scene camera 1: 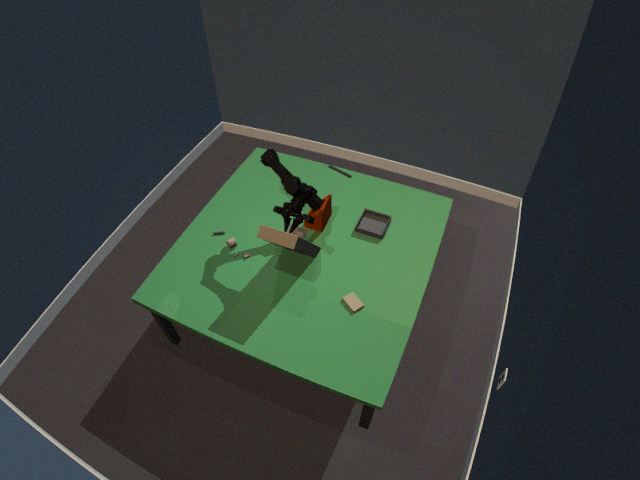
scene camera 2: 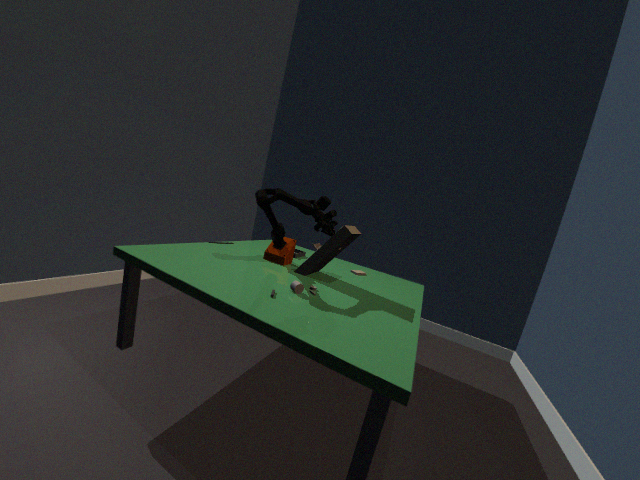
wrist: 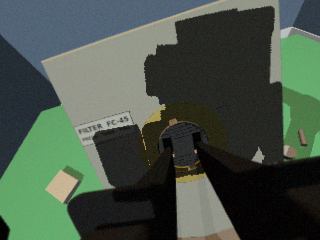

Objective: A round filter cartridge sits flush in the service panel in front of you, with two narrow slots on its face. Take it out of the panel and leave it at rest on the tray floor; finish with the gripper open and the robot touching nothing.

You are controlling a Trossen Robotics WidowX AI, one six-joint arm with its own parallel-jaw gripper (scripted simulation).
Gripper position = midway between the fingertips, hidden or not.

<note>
In view: my gripper [wrist: 183, 149], a round filter cartridge [wrist: 182, 136] and a tan service panel [scene camera 2: 346, 235].
The tan service panel also shows in scene camera 1 [scene camera 1: 286, 240] and in the wrist view [wrist: 222, 72]. Scene camera 1 does not show the round filter cartridge, which is hidden by the tan service panel. Scene camera 2 misses the round filter cartridge, which is hidden by the tan service panel.
</note>
